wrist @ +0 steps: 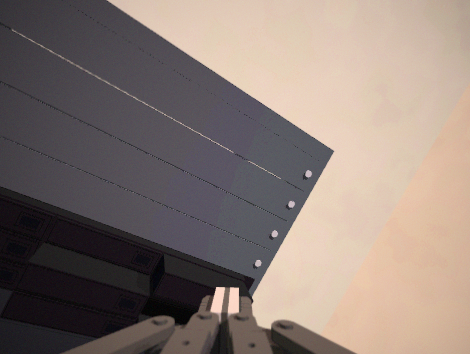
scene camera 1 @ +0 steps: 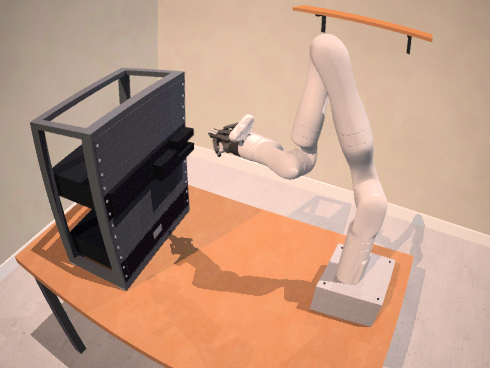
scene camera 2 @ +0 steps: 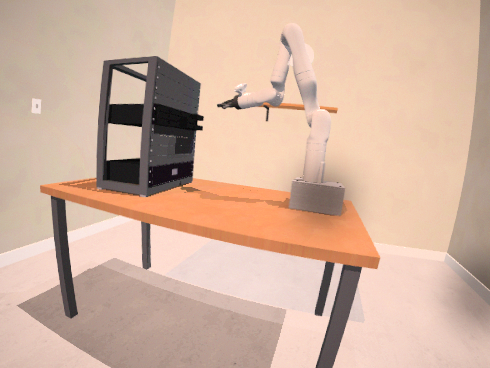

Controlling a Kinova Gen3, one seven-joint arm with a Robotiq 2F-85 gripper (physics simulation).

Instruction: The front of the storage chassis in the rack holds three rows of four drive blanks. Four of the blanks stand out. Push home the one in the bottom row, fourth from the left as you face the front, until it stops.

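Frame: origin at the arm's base, x right, y ahead, z up, level; centimetres.
Seen in the pictures: gripper, between the fingertips: (wrist: pixel 227 304) (scene camera 1: pixel 210 132) (scene camera 2: pixel 217 105); arm's base, origin of its link: (scene camera 1: pixel 349 274) (scene camera 2: pixel 312 181).
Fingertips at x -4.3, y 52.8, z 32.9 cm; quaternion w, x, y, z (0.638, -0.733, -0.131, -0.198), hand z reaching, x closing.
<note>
Offsets run from my fingertips to a thing's top centre. "spot": to the spot under its first point. Level surfaces: height alone.
The bottom row's fourth blank @(dx -0.5, dy +17.6, dz -10.8 cm) (scene camera 1: pixel 186 150) (scene camera 2: pixel 198 128) is dark and stands out at the right end of the chassis front; in the wrist view my fingers hide its place. The top row's fourth blank @(dx -0.5, dy +17.6, dz -5.1 cm) (scene camera 1: pixel 183 135) (scene camera 2: pixel 199 118) (wrist: pixel 195 274) also stands out, above it, with a dark gap between them. In the third column, the middle-row blank @(dx -11.1, dy +14.5, dz -8.0 cm) (wrist: pixel 90 262) and the bottom-row blank @(dx -11.1, dy +14.5, dz -10.8 cm) (wrist: pixel 65 310) stand out. My gripper (scene camera 1: pixel 212 133) (scene camera 2: pixel 220 105) (wrist: pixel 227 304) is shut and empty, in front of the rack's right end, apart from the blanks.
The grey rack @(dx -20.0, dy +25.5, dz +14.9 cm) (scene camera 1: pixel 89 175) (scene camera 2: pixel 148 125) stands on the orange table @(dz -44.8 cm) (scene camera 1: pixel 235 225) (scene camera 2: pixel 225 225). Flat panels @(spot: dx -18.3, dy +11.5, dz +8.2 cm) (scene camera 1: pixel 140 120) (wrist: pixel 125 145) with screws at their edge cover the front above the chassis. An orange wall shelf (scene camera 1: pixel 365 21) (scene camera 2: pixel 300 106) is behind the arm.
</note>
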